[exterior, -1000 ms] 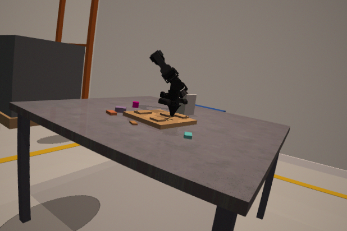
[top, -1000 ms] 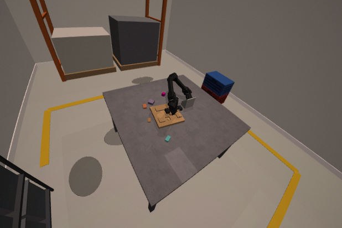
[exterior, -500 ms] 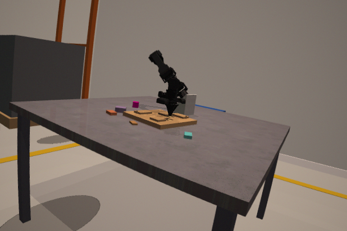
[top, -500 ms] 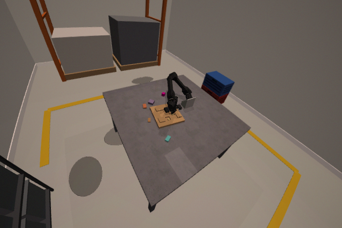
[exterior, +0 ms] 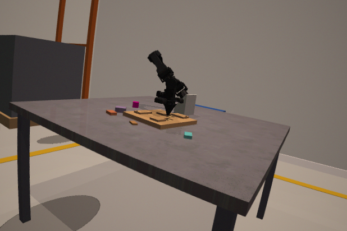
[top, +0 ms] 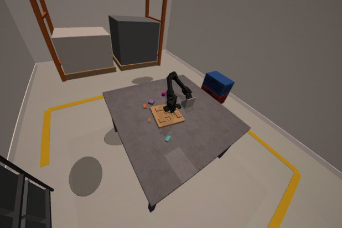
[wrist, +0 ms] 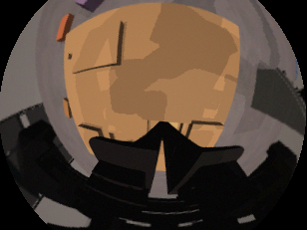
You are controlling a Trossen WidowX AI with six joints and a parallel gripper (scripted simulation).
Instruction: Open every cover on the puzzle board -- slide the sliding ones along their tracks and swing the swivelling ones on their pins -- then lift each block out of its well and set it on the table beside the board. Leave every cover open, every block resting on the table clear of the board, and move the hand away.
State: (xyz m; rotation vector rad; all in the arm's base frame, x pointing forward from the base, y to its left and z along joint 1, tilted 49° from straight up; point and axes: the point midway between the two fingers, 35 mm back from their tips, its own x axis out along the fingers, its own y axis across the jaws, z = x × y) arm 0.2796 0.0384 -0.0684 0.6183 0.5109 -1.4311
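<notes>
The tan puzzle board is 50 mm ahead of my gripper tip, 20 mm to the right of it and 10 mm below it. The rest, counted from my gripper tip: teal block: 170 mm ahead, 270 mm to the left, 20 mm below; then purple block: 140 mm ahead, 250 mm to the right, 10 mm below; then orange block: 230 mm ahead, 210 mm to the right, 20 mm below.
</notes>
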